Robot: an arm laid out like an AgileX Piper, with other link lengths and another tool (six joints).
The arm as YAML. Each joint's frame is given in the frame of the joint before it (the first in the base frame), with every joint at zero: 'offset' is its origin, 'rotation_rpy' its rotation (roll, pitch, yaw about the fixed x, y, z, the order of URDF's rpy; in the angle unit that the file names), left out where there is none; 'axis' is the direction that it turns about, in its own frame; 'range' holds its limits. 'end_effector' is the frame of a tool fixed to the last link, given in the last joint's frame.
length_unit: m
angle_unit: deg
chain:
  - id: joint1
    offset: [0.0, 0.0, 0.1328]
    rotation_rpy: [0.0, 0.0, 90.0]
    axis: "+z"
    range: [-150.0, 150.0]
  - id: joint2
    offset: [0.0, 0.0, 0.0]
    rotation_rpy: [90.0, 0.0, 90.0]
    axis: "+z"
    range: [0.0, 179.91]
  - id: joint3
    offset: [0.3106, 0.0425, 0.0]
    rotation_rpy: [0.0, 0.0, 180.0]
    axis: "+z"
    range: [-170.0, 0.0]
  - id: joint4
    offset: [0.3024, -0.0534, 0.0]
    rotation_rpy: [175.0, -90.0, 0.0]
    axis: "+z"
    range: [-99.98, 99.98]
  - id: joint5
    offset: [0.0, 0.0, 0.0]
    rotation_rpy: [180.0, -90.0, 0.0]
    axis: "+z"
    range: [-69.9, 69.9]
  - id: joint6
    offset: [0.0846, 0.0, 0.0]
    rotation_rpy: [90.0, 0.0, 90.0]
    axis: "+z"
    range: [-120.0, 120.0]
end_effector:
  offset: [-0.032, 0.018, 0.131]
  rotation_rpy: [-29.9, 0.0, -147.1]
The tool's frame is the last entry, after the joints.
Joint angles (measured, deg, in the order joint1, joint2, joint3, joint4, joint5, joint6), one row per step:
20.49 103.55 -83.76 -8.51 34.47 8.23
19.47 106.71 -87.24 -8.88 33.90 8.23
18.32 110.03 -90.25 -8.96 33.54 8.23
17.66 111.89 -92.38 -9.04 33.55 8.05
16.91 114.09 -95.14 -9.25 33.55 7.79
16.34 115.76 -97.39 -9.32 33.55 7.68
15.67 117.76 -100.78 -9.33 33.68 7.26
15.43 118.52 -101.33 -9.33 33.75 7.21
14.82 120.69 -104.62 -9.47 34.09 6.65
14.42 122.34 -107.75 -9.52 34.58 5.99
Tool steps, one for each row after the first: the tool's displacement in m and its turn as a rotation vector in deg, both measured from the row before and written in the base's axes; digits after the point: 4 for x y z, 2 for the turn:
0.0210 -0.0039 -0.0025 -0.01 -0.95 -0.84
0.0192 -0.0063 -0.0095 -0.05 -0.06 -1.08
0.0115 -0.0038 -0.0027 -0.11 -0.29 -0.51
0.0141 -0.0045 -0.0016 -0.20 -0.63 -0.51
0.0109 -0.0035 -0.0002 0.03 -0.59 -0.47
0.0144 -0.0037 0.0049 0.04 -1.26 -0.39
0.0032 -0.0020 -0.0044 -0.11 0.26 -0.22
0.0133 -0.0039 0.0010 -0.33 -0.85 -0.24
0.0107 -0.0021 0.0051 -0.28 -1.04 -0.01

